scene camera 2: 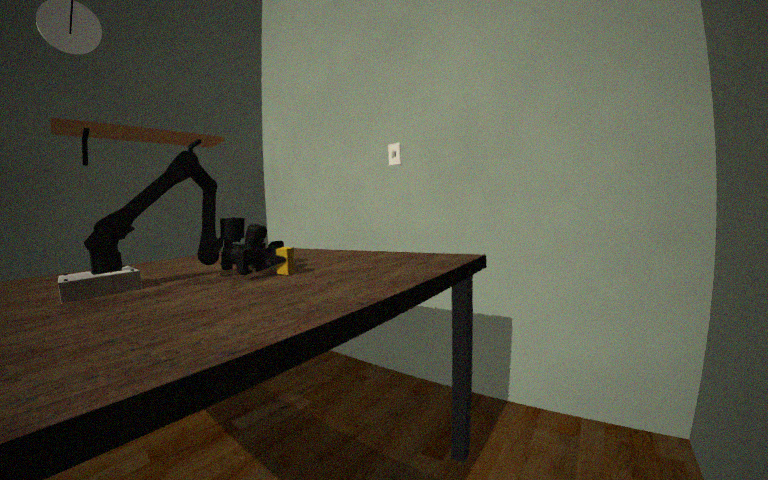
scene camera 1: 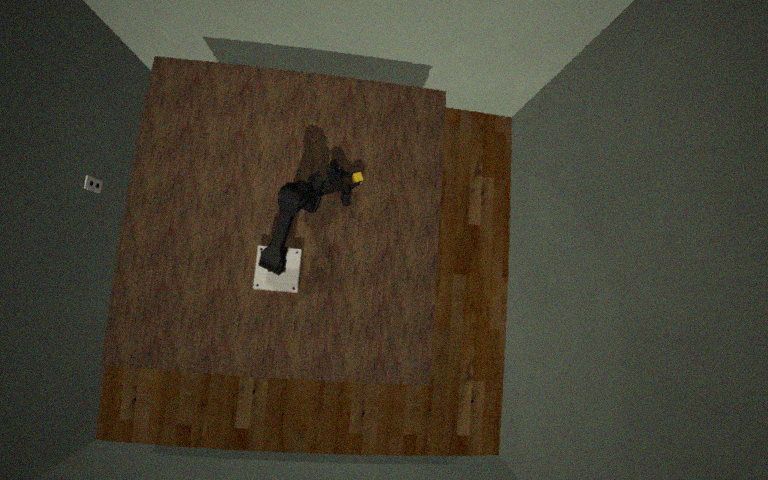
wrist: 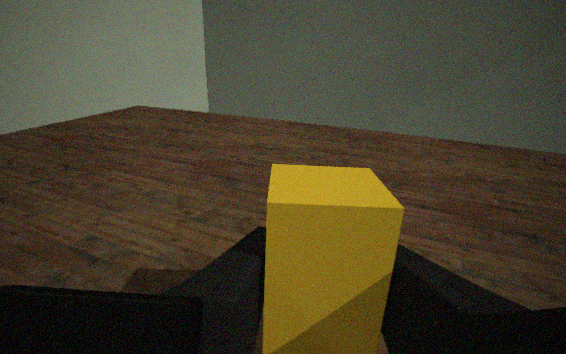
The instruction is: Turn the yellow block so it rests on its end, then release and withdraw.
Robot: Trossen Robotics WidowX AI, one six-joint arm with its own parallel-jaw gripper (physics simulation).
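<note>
The yellow block stands upright, its long side vertical, with its small square end facing up. My gripper is level and shut on the block, one black finger on each side of it in the wrist view. In scene camera 2 the block's lower end is at or very close to the table top; whether it touches cannot be told for certain. The block's bottom end is out of view in the wrist view.
The brown wooden table lies under the arm. The arm's white base plate is on it. The table's far corner is to the right of the block in scene camera 2. A wall shelf hangs behind the arm.
</note>
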